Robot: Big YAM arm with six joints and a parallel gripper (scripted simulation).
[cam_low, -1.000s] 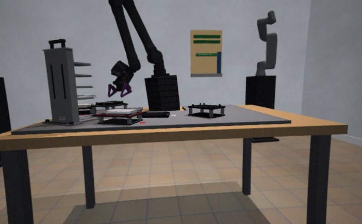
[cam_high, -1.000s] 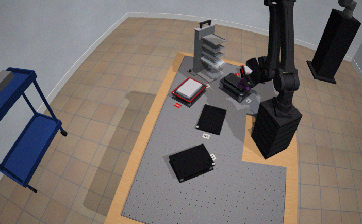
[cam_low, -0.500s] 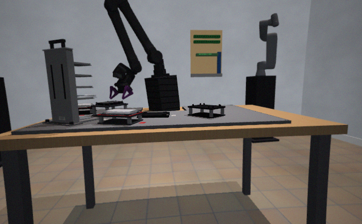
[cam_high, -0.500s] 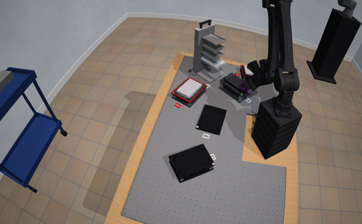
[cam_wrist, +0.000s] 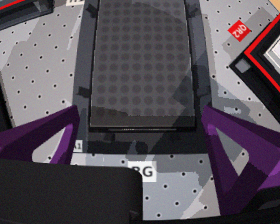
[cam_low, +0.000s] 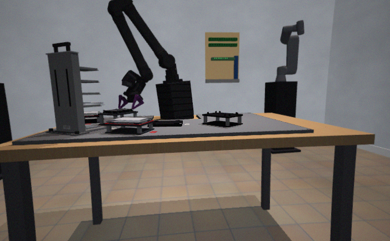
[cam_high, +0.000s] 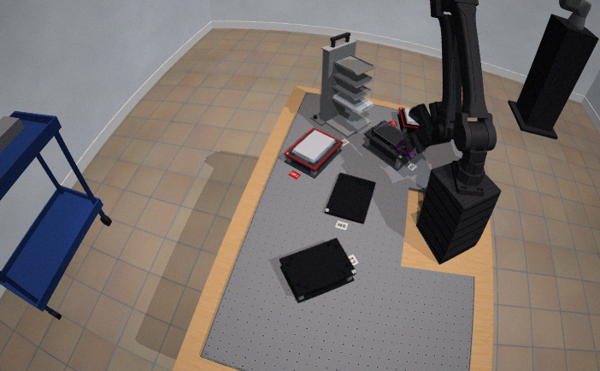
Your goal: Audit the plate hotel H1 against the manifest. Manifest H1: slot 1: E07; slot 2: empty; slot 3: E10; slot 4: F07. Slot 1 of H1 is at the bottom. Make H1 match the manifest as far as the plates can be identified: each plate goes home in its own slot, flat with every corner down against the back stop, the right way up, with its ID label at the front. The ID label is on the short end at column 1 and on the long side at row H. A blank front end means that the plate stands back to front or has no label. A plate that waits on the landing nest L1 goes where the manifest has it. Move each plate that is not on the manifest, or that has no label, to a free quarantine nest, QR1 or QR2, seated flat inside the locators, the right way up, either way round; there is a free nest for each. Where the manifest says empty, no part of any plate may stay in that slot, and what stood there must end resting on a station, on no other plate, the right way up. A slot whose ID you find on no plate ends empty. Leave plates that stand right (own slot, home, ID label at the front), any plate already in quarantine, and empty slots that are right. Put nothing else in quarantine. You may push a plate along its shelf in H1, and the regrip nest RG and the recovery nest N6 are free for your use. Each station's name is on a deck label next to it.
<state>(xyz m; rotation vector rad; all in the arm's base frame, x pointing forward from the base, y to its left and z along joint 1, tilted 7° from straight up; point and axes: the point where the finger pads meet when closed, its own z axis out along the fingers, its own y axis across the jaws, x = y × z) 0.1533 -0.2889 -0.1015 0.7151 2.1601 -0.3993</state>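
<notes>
Right now the dark plate is 40 mm to the right of my hand, 40 mm ahead of it and 10 mm below it. Also, from my hand: RG label 80 mm below, 40 mm behind, 30 mm to the left; then QR2 label 200 mm to the right, 80 mm below, 20 mm ahead; then regrip nest 40 mm to the right, 40 mm ahead, 20 mm below.
</notes>
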